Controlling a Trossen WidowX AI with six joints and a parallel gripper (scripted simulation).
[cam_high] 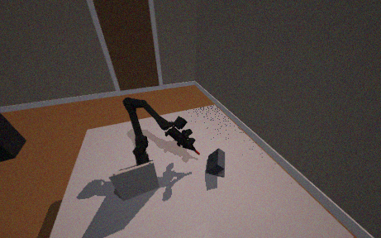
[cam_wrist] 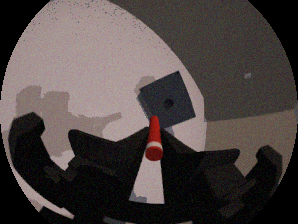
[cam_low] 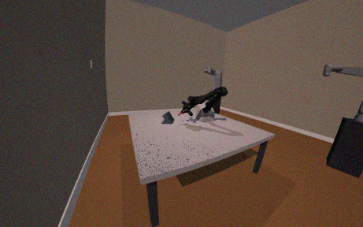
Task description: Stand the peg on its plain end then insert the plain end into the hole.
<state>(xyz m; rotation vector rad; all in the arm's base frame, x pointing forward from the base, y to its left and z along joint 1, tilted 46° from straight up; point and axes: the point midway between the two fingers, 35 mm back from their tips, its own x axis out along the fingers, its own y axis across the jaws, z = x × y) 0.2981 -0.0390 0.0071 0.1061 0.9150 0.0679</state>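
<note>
My gripper tip is 11 cm short of the sloped panel, 10 cm to the left of it and 7 cm above it. Also, from my gripper tip: red peg: 1 cm to the left, 1 cm behind, 1 cm above.
</note>
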